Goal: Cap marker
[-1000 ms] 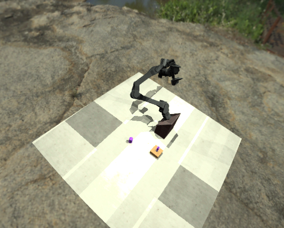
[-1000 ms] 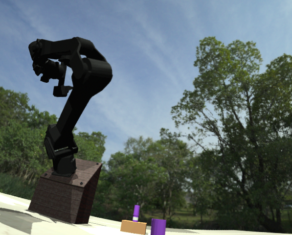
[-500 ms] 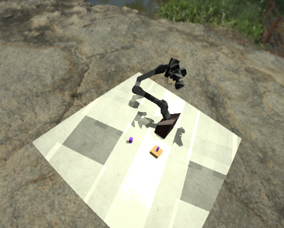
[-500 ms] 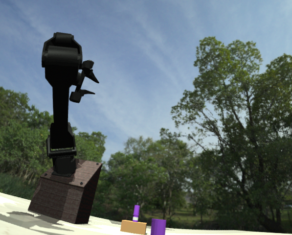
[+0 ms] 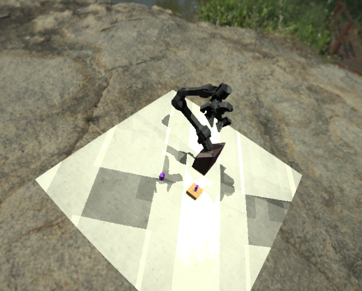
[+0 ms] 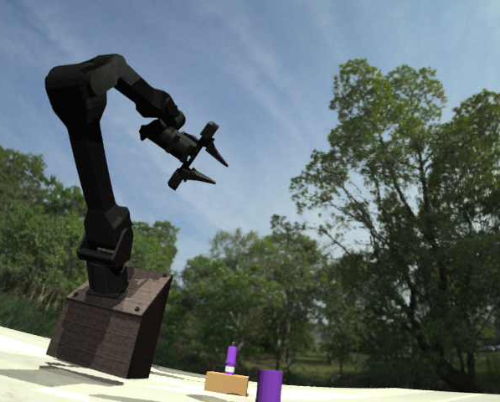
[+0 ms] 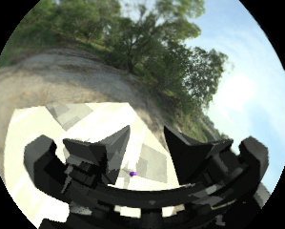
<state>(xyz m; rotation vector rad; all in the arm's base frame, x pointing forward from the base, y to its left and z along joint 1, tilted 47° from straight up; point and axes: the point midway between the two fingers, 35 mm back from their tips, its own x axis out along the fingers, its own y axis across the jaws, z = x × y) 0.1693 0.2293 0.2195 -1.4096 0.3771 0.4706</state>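
Now: the purple cap 440 mm below my gripper tip, 170 mm to the right of it and 130 mm ahead of it. Also, from my gripper tip: tan holder block 450 mm below, 90 mm ahead, 50 mm to the left.
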